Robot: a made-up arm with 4 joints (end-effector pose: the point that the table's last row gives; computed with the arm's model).
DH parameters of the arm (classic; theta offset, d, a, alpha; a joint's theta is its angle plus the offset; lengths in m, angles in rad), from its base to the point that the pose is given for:
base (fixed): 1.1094 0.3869 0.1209 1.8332
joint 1: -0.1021 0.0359 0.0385 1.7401
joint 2: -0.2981 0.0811 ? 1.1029
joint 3: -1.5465 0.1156 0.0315 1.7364
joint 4: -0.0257 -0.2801 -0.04 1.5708
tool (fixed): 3.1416 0.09 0 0
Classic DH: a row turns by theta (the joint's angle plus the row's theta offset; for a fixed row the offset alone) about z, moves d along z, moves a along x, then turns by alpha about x.
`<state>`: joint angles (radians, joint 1 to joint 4).
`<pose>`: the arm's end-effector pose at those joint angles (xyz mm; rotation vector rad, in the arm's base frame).
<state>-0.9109 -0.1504 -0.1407 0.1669</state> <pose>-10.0 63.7 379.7 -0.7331 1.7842 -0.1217</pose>
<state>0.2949 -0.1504 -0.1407 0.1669</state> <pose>4.2 123.1 328.4 0.3132 1.1984 0.3651</pose>
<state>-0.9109 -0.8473 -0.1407 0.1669</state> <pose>29.3 22.2 380.6 -0.7405 1.9670 0.6725</pose>
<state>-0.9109 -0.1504 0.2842 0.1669</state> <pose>-37.8 -24.5 298.4 -1.1473 1.6849 -0.3764</pose>
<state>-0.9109 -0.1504 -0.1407 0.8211</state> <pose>5.2 98.9 430.1 -0.6741 1.1589 0.1106</pose>
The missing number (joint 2, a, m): -0.3189
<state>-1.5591 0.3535 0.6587 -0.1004</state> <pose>-51.1 -156.9 478.4 -1.9321 1.2599 -1.7251</pose>
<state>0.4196 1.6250 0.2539 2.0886</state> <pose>108.9 330.4 365.5 -0.7747 0.1332 -1.3418</pose>
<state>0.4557 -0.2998 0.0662 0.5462</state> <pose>21.9 139.9 305.5 0.3012 0.7303 0.3414</pose>
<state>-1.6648 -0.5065 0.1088 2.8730</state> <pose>-38.9 70.0 592.4 -0.4338 -0.0913 1.2484</pose>
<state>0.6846 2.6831 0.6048 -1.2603</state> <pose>96.8 460.6 227.9 -1.6644 -0.6359 0.7669</pose>
